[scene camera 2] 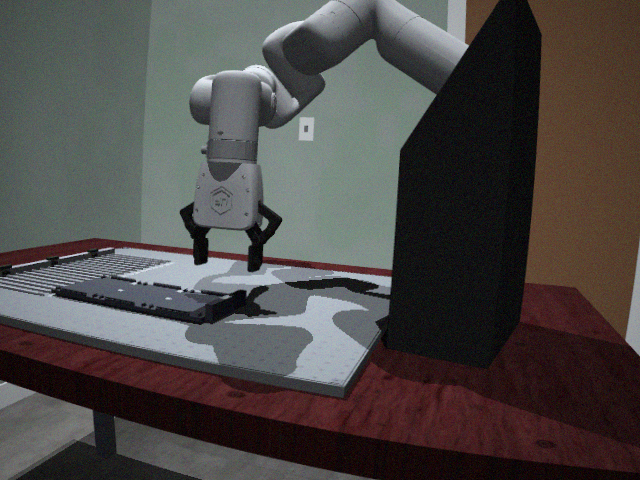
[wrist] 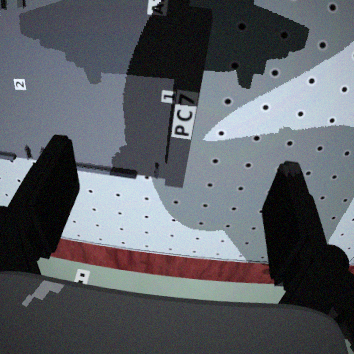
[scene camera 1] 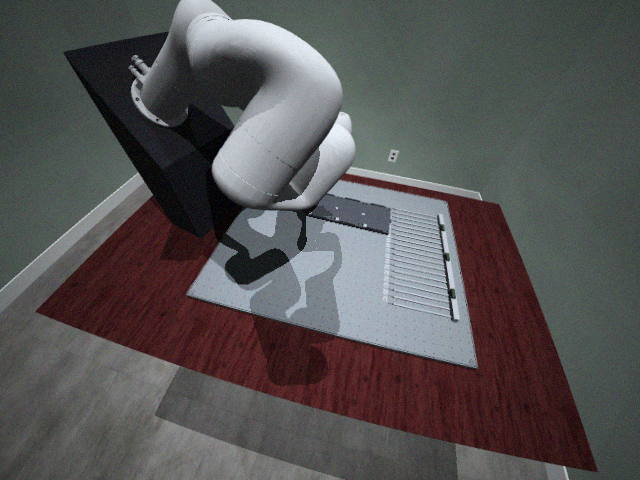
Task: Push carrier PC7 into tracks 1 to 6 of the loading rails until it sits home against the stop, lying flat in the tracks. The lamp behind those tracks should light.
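Seen in the pictures: gripper, fingertip midpoint: point(scene camera 2: 226, 267) point(wrist: 172, 173); arm's base, origin of the base link: point(scene camera 2: 482, 89) point(scene camera 1: 161, 102).
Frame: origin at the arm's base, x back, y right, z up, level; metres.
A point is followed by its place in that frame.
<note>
Carrier PC7 point(scene camera 1: 356, 211) @[x -0.552, y -0.101, z -0.364 m] point(scene camera 2: 139, 298) @[x -0.519, y -0.124, z -0.363 m] point(wrist: 75, 120) @[x -0.439, y -0.131, z -0.363 m] is a flat dark grey plate on the pale board, its front edge at the mouth of the loading rails point(scene camera 1: 419, 279) point(scene camera 2: 87, 268), at their far end in scene view 1. Its raised end wall, labelled PC7 in the wrist view, faces the arm's base. A stop bar point(scene camera 1: 450, 276) @[x -0.864, y 0.127, z -0.358 m] closes the rails; dark green lamp blocks on it look unlit. My gripper point(scene camera 2: 227, 262) @[x -0.368, y -0.112, z -0.298 m] point(wrist: 172, 173) @[x -0.368, y -0.112, z -0.298 m] is open and empty, above the board near the raised end, one finger on each side of that wall's line. The arm hides it in scene view 1.
The perforated pale board point(scene camera 1: 361, 310) @[x -0.594, y 0.279, z -0.374 m] point(scene camera 2: 330, 356) @[x -0.174, y -0.229, z -0.374 m] lies on a red wooden table point(scene camera 1: 392, 392) @[x -0.682, y 0.462, z -0.387 m] point(scene camera 2: 439, 408) @[x -0.036, y -0.314, z -0.387 m]. The arm's black pedestal point(scene camera 1: 180, 191) @[x -0.039, y 0.113, z -0.191 m] point(scene camera 2: 454, 232) @[x -0.035, y -0.158, z -0.214 m] stands at the end opposite the rails. Arm shadows cover part of the board and carrier.
</note>
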